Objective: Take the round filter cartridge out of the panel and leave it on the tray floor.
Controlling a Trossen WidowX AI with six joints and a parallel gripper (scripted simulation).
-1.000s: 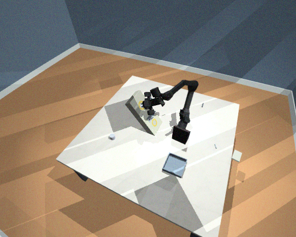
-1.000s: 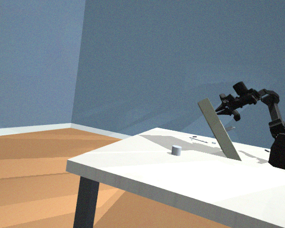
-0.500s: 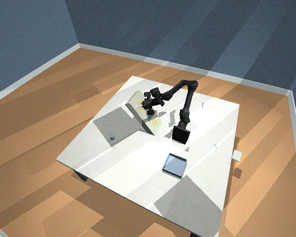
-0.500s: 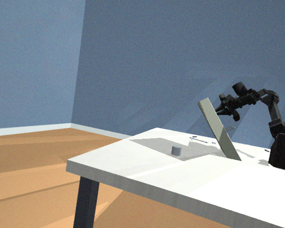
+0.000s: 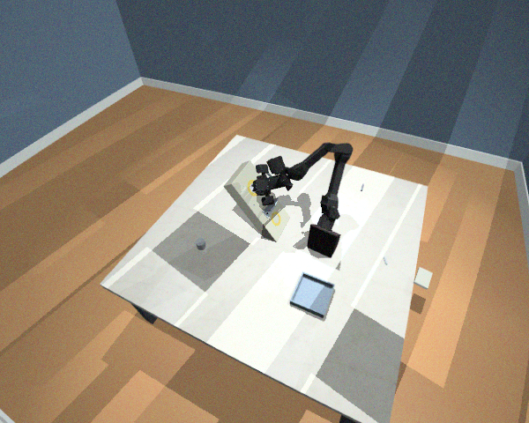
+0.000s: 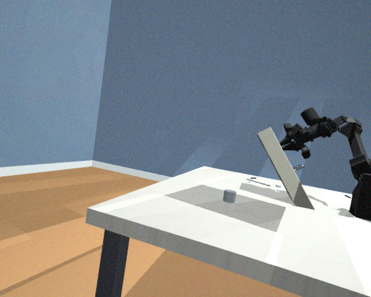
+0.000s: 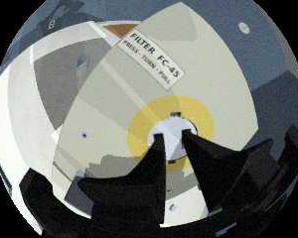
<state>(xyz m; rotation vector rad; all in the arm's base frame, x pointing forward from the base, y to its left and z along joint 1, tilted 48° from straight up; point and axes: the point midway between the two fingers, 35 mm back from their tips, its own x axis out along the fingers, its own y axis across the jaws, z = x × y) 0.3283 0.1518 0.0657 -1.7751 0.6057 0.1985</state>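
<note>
My gripper tip is now 1 cm short of the round pale grey filter cartridge and 1 cm above it. The rest, counted from my gripper tip: service panel (8 cm below, 4 cm behind, 1 cm to the right); blue-grey tray (46 cm behind, 22 cm below, 21 cm to the left).
</note>
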